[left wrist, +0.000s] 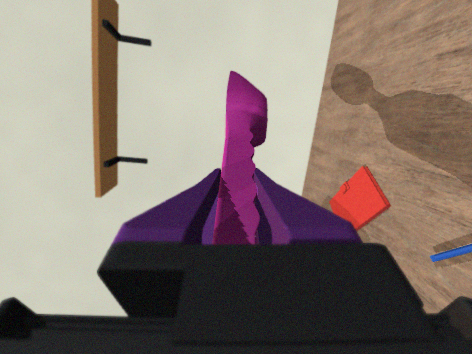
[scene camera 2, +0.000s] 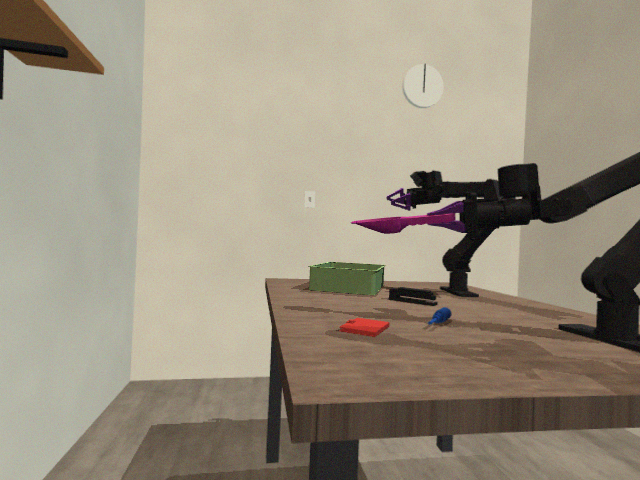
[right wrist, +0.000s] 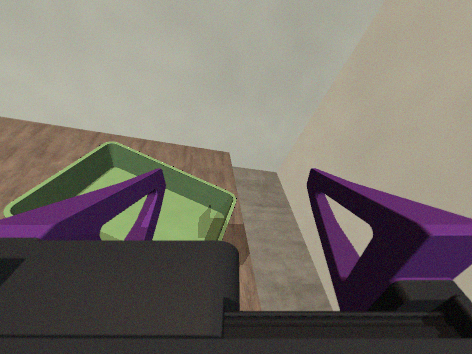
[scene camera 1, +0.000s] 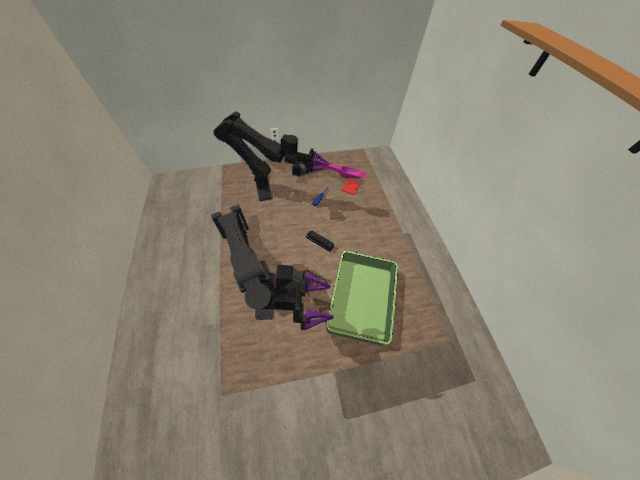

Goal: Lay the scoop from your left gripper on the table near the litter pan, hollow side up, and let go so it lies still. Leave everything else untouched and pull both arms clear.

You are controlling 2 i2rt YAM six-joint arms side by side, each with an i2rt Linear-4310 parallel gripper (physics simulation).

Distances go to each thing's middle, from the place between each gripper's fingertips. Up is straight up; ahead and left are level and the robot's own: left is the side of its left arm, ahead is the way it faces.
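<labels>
Magenta scoop [scene camera 2: 390,225]: my left hand is 10 mm above it, 60 mm short of it and 30 mm to the left of it. Flat red square [left wrist: 360,200]: 230 mm below my left hand, 150 mm ahead of it, 80 mm to the left of it. Going by their middles, of the things named here the magenta scoop is the nearest to my left hand.
For the magenta scoop, my right hand is 13 cm above it, 16 cm short of it and 63 cm to the right of it. The flat red square is 34 cm below my right hand, 26 cm ahead of it and 73 cm to the left of it. By its middle, the magenta scoop is nearer to my left hand than to my right hand.
</labels>
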